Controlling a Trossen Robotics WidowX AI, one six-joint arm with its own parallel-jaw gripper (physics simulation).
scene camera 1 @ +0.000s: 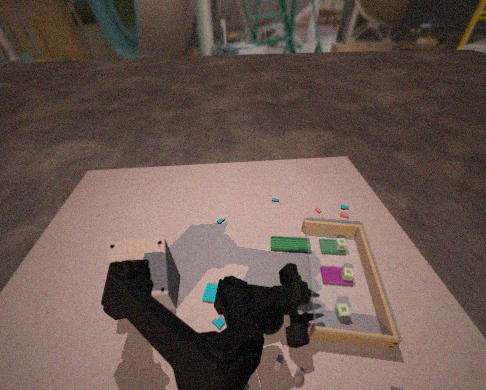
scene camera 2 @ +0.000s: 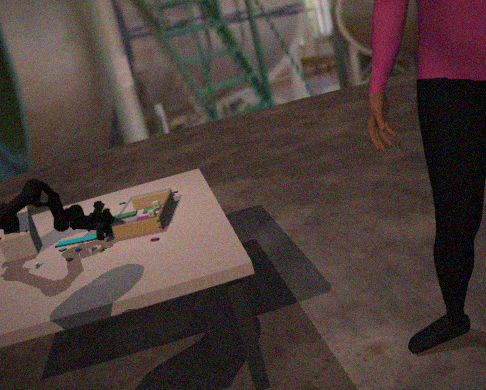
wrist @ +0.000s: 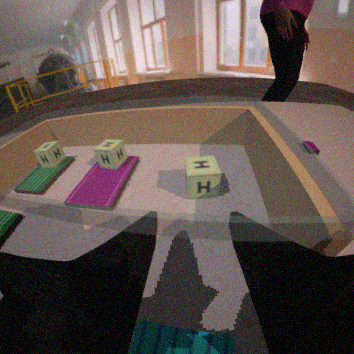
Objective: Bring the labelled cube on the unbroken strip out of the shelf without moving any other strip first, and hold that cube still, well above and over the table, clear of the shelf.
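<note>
A low wooden shelf (scene camera 1: 376, 285) (scene camera 2: 137, 230) (wrist: 125, 127) with a clear sheet holds three H-labelled cubes. One cube (scene camera 1: 348, 273) (wrist: 111, 153) is at the far end of the magenta strip (scene camera 1: 336, 276) (wrist: 102, 185), which shows no break. Another cube (scene camera 1: 341, 244) (wrist: 49, 154) is at the end of a green piece (scene camera 1: 329, 246) (wrist: 45, 175); a second green piece (scene camera 1: 290, 244) lies apart outside. The third cube (scene camera 1: 342, 310) (wrist: 202, 177) stands on the shelf floor; a cyan strip (scene camera 1: 210, 292) (wrist: 160, 342) lies outside. My gripper (scene camera 1: 315, 306) (wrist: 193, 218) is open and empty at the shelf's front, facing the third cube.
Small cyan chips (scene camera 1: 275, 200) (scene camera 1: 221, 220) (scene camera 1: 218, 322) and red chips (scene camera 1: 318, 210) (scene camera 1: 344, 215) lie on the table. A magenta chip (scene camera 2: 155, 239) (wrist: 311, 147) is beside the shelf's side wall. A grey upright panel (scene camera 1: 172, 272) stands near the arm. A person stands beyond the table.
</note>
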